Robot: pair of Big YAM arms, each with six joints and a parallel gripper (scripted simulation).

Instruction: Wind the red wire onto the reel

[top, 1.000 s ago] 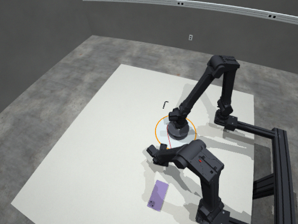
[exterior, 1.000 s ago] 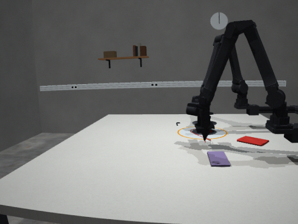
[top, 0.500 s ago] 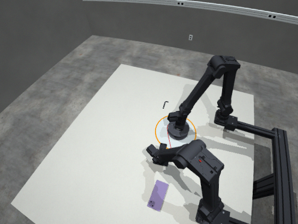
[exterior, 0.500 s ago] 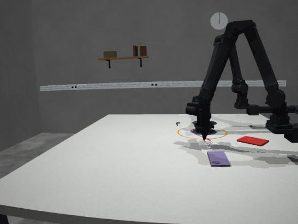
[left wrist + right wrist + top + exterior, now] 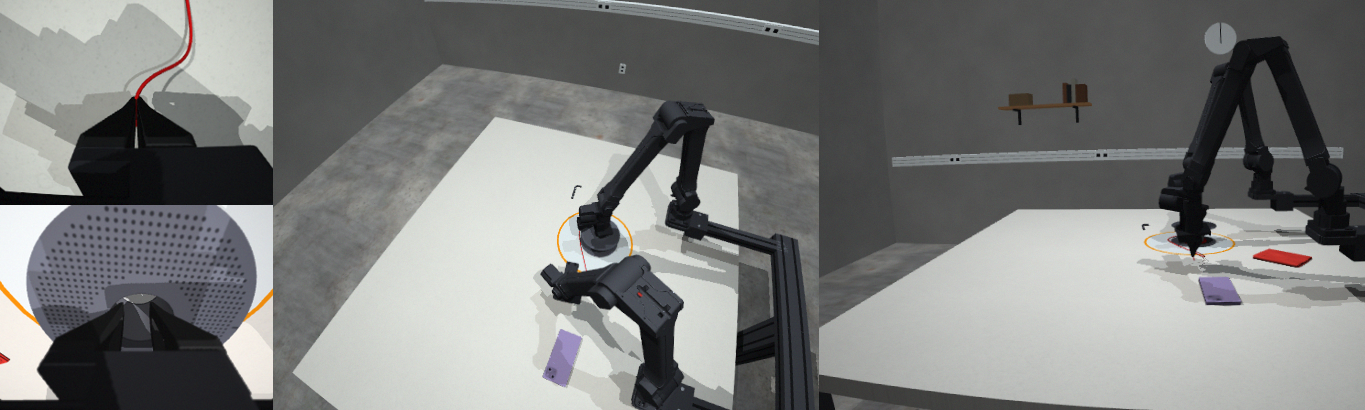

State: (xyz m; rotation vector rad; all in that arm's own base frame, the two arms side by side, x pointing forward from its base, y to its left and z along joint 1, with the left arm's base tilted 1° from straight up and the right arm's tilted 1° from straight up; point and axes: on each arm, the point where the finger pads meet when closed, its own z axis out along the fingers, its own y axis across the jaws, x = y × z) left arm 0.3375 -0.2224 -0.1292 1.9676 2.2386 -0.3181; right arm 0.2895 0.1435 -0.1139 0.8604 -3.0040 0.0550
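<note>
Right now my right hand is 5 cm above the orange painted ring, 2 cm short of it and 1 cm to the right of it. The rest, counted from my right hand: dark grey reel: 2 cm below; then small black hex key: 25 cm to the right, 19 cm ahead, 5 cm below.
</note>
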